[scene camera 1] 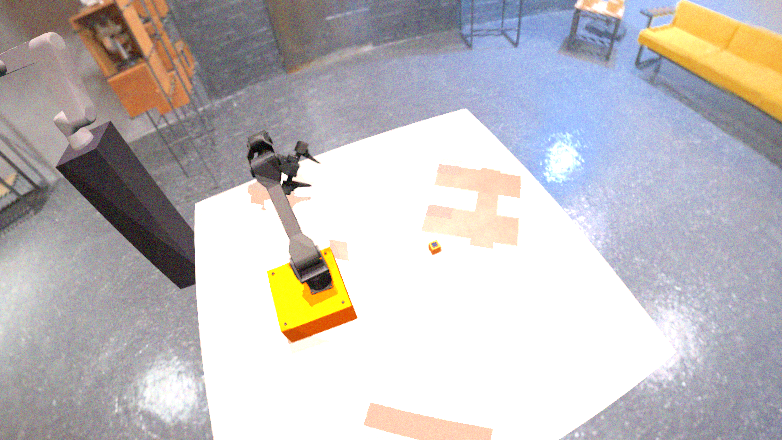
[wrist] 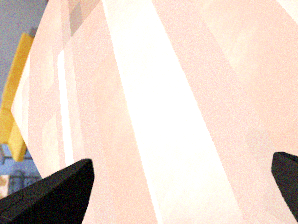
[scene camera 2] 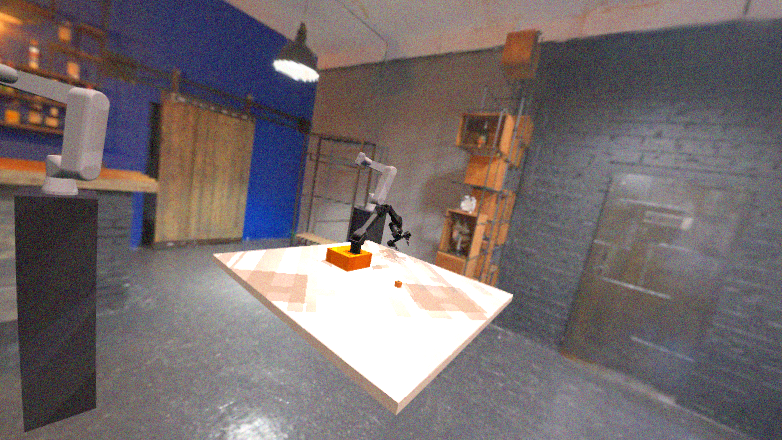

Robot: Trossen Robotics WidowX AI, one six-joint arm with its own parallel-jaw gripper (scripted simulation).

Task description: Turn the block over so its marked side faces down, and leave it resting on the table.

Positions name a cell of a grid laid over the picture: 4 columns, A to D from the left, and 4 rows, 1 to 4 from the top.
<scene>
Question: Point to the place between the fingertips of my gripper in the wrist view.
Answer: At C3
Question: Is my gripper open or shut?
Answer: Open.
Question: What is my gripper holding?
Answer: Nothing.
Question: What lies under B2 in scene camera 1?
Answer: My gripper.
</scene>
